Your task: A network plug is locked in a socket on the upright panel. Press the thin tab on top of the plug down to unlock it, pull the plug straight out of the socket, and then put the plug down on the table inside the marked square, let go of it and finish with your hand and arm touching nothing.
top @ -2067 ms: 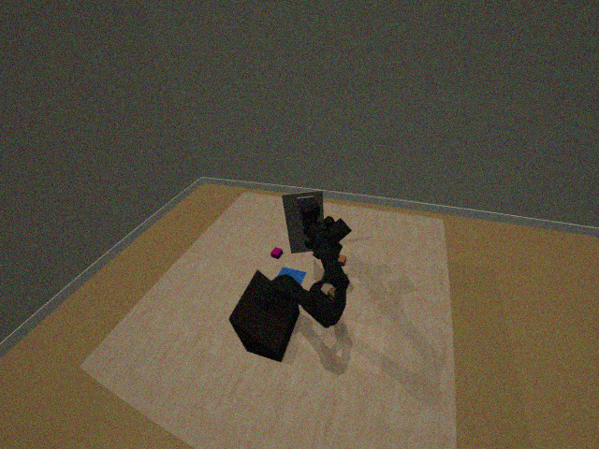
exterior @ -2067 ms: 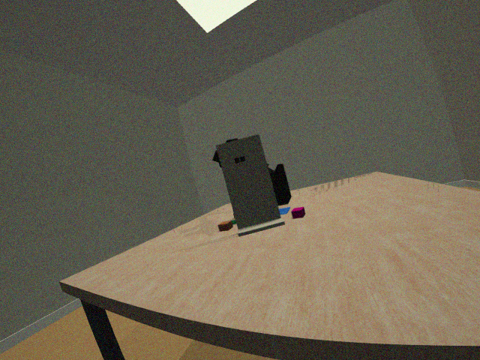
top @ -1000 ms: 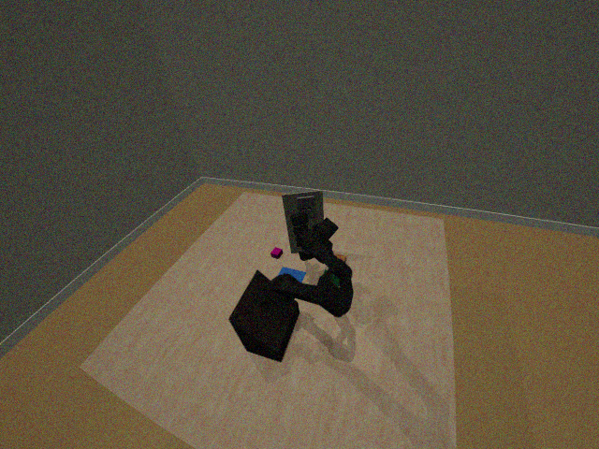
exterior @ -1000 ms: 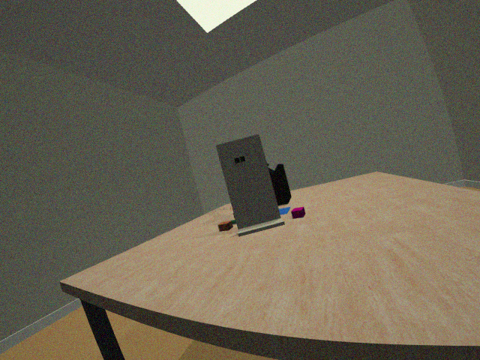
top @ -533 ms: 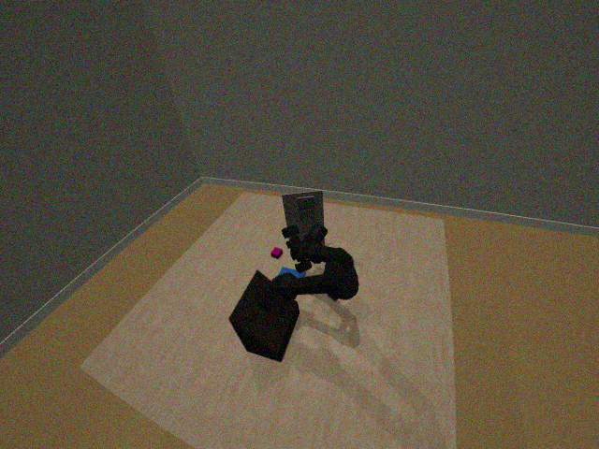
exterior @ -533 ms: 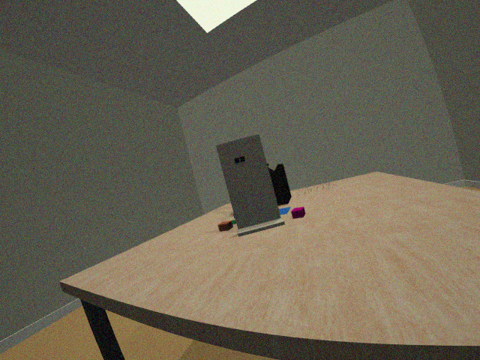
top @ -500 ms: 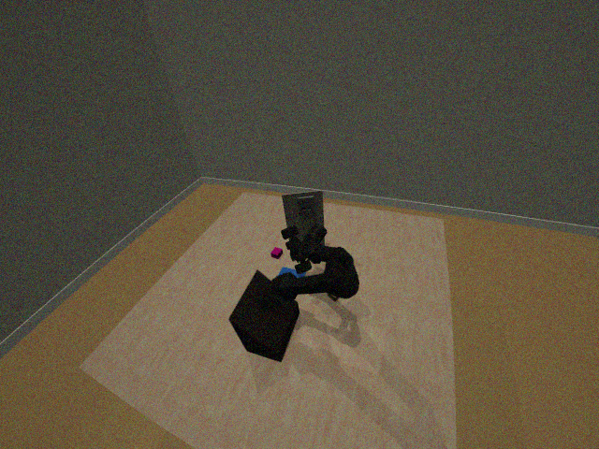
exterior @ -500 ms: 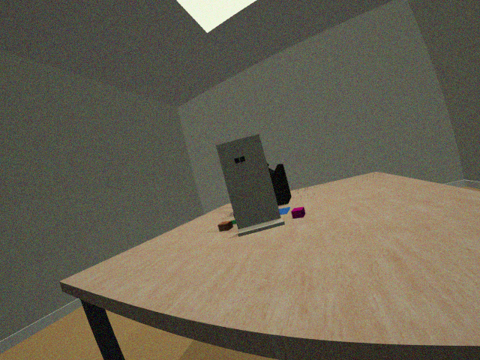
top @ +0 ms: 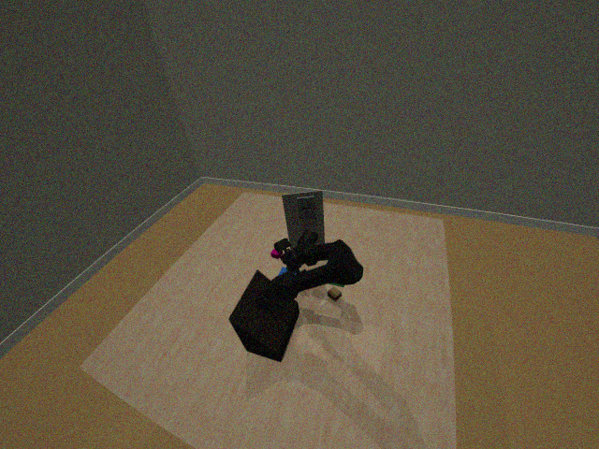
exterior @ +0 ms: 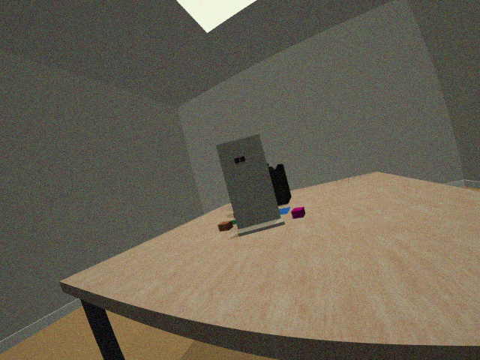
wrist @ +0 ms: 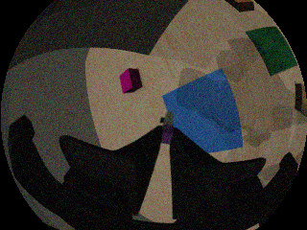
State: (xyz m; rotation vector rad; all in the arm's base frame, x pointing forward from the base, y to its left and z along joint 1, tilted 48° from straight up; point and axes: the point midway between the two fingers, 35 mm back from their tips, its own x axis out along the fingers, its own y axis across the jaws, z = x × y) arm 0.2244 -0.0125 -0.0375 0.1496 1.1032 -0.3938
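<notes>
Now: the blue marked square 1 cm behind my gripper tip and 9 cm below it. Also, from my gripper tip: network plug: 1 cm ahead; then grey upright panel: 19 cm ahead, 2 cm to the right, 7 cm above.
</notes>
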